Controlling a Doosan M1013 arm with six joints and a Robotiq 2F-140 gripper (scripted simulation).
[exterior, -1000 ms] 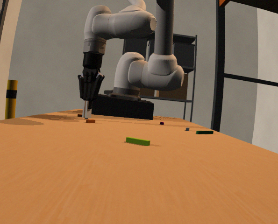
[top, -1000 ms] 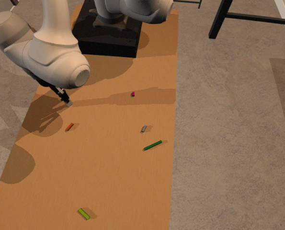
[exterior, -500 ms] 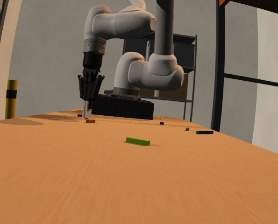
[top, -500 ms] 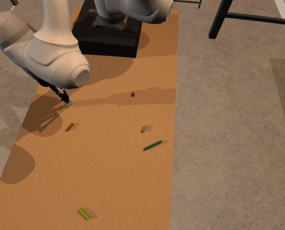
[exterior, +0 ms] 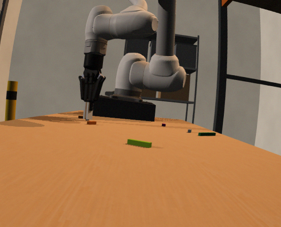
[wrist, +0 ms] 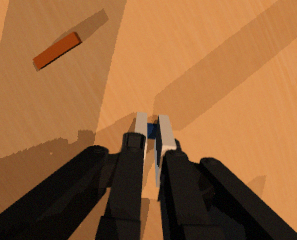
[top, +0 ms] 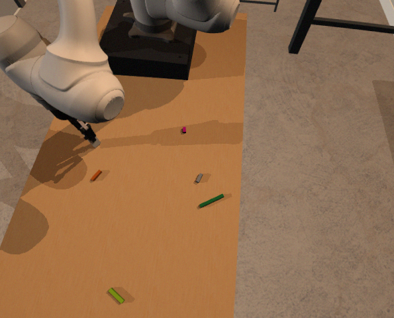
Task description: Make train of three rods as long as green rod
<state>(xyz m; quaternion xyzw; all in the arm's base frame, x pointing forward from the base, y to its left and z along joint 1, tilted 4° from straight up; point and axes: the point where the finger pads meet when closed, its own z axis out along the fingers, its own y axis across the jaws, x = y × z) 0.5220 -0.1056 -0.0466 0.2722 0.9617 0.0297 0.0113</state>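
The blue rod lies 3 cm below my hand. Round my hand: green rod: 43 cm to the left, 14 cm ahead, 3 cm below; then magenta rod: 30 cm to the left, 10 cm behind, 3 cm below; then grey rod: 38 cm to the left, 7 cm ahead, 3 cm below.
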